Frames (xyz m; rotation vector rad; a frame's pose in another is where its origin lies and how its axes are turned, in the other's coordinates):
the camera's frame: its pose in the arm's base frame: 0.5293 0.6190 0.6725 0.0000 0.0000 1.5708
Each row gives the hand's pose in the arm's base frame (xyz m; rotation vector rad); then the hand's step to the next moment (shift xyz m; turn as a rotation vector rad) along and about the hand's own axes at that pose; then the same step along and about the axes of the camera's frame.
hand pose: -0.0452 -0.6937 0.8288 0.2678 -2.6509 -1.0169
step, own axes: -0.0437 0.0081 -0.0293 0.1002 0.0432 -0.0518
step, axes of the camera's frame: -0.0004 -0.0503 0.0175 -0.0279 0.0801 0.0860
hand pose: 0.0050 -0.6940 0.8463 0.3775 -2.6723 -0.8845
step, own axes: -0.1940 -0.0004 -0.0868 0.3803 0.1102 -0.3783
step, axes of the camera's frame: 0.0188 -0.2099 0.0277 -0.2444 0.2304 0.4325
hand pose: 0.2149 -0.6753 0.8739 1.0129 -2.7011 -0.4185
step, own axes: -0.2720 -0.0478 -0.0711 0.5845 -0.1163 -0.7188
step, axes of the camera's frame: 0.1341 -0.2509 0.0203 -0.6070 0.1396 0.6957
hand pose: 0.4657 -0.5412 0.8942 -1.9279 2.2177 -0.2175
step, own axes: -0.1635 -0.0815 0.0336 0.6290 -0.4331 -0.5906
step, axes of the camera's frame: 0.1509 -0.1082 -0.0051 -0.6936 -0.1900 0.6440
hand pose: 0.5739 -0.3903 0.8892 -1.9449 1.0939 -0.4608
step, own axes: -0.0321 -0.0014 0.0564 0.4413 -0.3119 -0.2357
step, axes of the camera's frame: 0.0546 -0.0196 -0.0292 -0.3972 -0.2535 0.3543
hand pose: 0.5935 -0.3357 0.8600 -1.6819 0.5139 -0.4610
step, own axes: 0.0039 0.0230 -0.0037 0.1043 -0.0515 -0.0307
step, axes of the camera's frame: -0.0086 0.0007 -0.0220 -0.0769 -0.0723 0.0577
